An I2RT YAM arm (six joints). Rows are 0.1 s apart.
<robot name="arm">
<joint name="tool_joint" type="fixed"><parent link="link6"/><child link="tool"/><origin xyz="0 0 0" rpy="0 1.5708 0"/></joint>
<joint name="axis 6" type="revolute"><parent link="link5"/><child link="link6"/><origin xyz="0.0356 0 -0.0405" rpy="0 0 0"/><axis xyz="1 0 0"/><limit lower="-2.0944" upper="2.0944"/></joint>
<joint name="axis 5" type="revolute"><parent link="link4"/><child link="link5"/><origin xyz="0.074 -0.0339 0.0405" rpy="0 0 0"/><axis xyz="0 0 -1"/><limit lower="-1.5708" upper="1.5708"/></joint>
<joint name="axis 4" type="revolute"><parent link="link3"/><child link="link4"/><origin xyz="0.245 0.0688 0.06" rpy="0 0 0"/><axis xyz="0 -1 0"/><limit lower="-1.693" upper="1.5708"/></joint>
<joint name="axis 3" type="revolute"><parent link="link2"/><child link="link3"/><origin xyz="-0.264 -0.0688 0" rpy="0 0 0"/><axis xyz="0 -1 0"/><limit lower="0" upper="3.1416"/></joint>
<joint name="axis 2" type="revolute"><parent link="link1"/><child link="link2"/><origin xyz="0.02 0.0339 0.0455" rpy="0 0 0"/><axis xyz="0 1 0"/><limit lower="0" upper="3.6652"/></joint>
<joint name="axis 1" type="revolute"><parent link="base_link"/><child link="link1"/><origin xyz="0 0 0.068" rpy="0 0 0"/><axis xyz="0 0 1"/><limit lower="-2.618" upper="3.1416"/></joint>
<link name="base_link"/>
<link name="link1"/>
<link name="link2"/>
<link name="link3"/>
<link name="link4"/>
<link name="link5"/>
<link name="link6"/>
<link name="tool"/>
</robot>
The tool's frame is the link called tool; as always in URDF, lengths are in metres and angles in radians.
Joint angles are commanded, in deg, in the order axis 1, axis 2, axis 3, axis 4, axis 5, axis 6. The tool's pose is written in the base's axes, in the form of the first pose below.
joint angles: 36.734 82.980 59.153 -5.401 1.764 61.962
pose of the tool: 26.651 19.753 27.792 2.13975 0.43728 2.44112
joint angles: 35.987 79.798 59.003 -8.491 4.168 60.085
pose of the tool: 25.971 18.541 28.887 2.15476 0.48452 2.41415
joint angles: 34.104 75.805 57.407 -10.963 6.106 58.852
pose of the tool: 25.220 16.621 29.541 2.16670 0.51834 2.36803
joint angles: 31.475 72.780 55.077 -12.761 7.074 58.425
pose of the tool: 24.768 14.649 29.290 2.19290 0.52883 2.32429
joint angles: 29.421 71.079 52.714 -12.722 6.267 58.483
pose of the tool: 24.536 13.391 28.651 2.20307 0.51867 2.30511
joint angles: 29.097 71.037 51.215 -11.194 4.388 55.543
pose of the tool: 24.501 13.324 28.012 2.21477 0.54381 2.35983
